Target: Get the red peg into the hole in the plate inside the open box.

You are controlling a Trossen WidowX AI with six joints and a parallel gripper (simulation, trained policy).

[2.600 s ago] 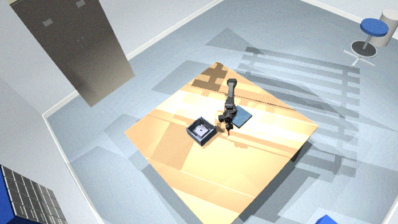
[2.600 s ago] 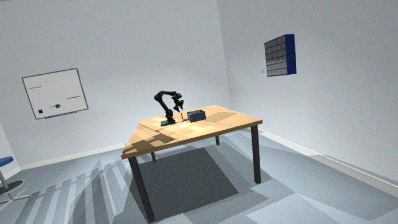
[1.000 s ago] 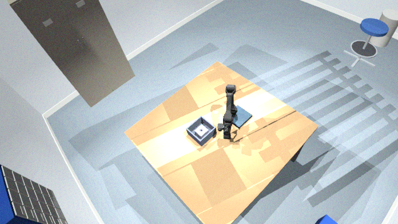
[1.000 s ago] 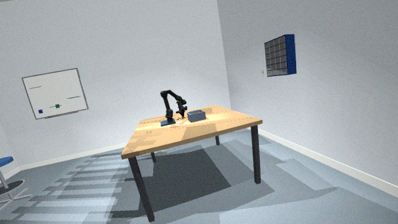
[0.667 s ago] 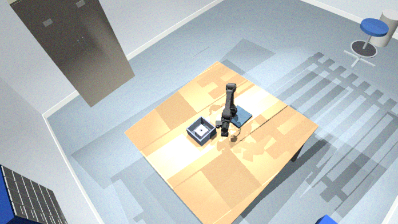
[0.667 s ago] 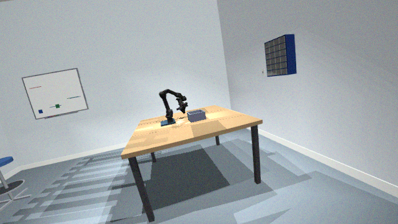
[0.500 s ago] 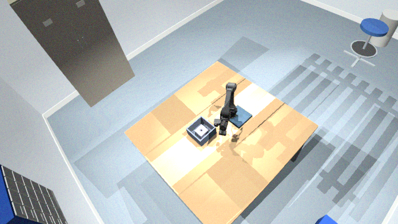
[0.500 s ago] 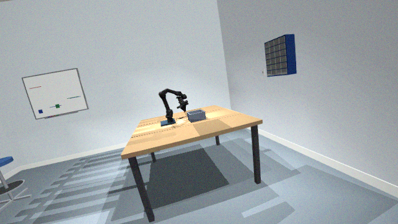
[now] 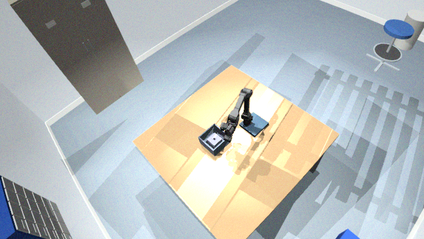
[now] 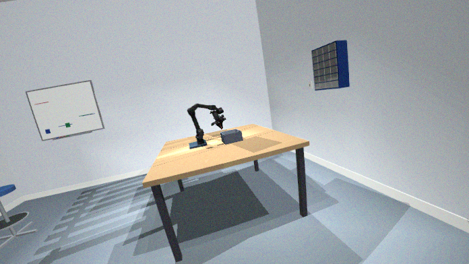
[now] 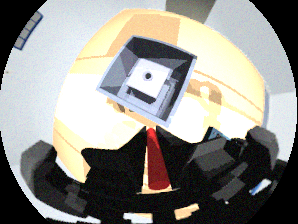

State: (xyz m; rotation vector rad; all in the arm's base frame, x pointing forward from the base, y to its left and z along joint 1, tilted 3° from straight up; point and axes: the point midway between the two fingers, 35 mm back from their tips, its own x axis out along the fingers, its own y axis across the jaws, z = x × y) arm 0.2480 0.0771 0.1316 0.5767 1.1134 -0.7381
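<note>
The plate is 8 cm ahead of my gripper tip, 9 cm to the right of it and 9 cm below it. The rest, counted from my gripper tip: red peg (1 cm behind, 1 cm to the left, 3 cm above); then grey box (8 cm ahead, 9 cm to the right, 11 cm below).
</note>
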